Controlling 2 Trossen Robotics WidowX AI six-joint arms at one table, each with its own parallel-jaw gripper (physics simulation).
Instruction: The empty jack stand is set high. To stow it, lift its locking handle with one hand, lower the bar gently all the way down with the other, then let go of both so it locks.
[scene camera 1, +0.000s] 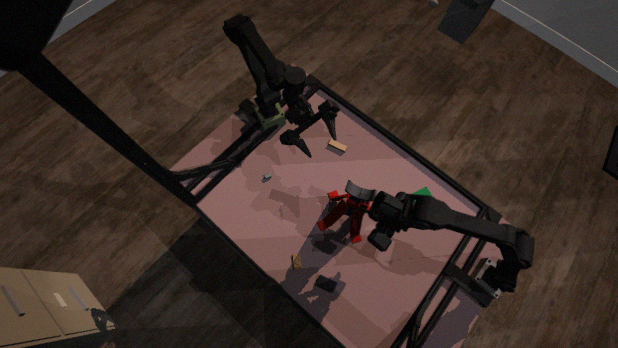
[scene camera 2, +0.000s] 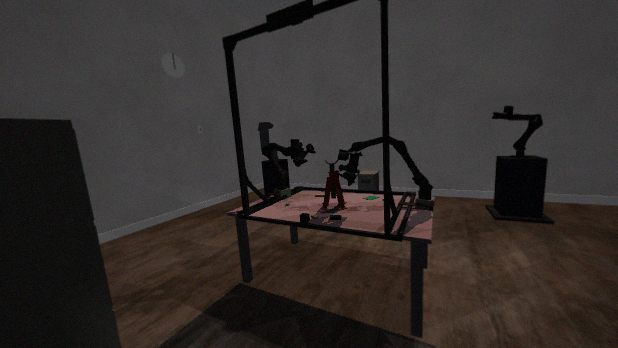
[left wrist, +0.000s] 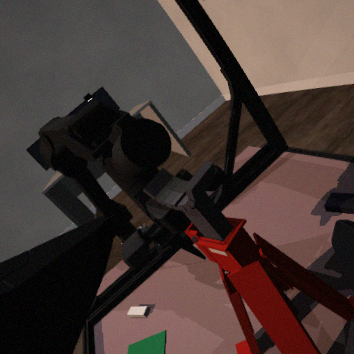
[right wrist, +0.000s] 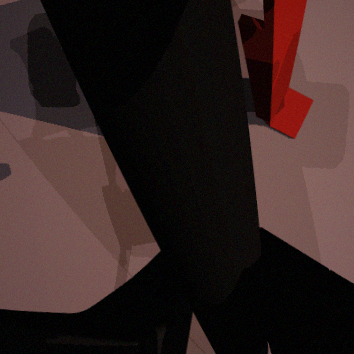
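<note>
The red jack stand (scene camera 1: 342, 212) (scene camera 2: 333, 189) (left wrist: 251, 277) stands on its splayed legs in the middle of the pink table top (scene camera 1: 249, 221). Its grey bar (left wrist: 208, 213) is raised, with the curved saddle (scene camera 1: 360, 190) (scene camera 2: 331, 163) on top. My right gripper (scene camera 1: 370, 207) (scene camera 2: 345, 172) is pressed against the stand's right side, just under the saddle. It is shut on the locking handle, which its fingers hide. One red foot (right wrist: 291, 110) shows in the right wrist view. My left gripper (scene camera 1: 317, 141) (scene camera 2: 308, 150) is open and empty, hanging in the air well left of the stand.
A tan block (scene camera 1: 337, 146), a small grey piece (scene camera 1: 267, 177), a spotted tan block (scene camera 1: 296, 261), a black block (scene camera 1: 325, 283) and a green patch (scene camera 1: 423, 190) (left wrist: 149, 343) lie on the table. A black frame (scene camera 2: 235, 117) rims and arches over it. A grey box (scene camera 2: 368, 179) stands behind.
</note>
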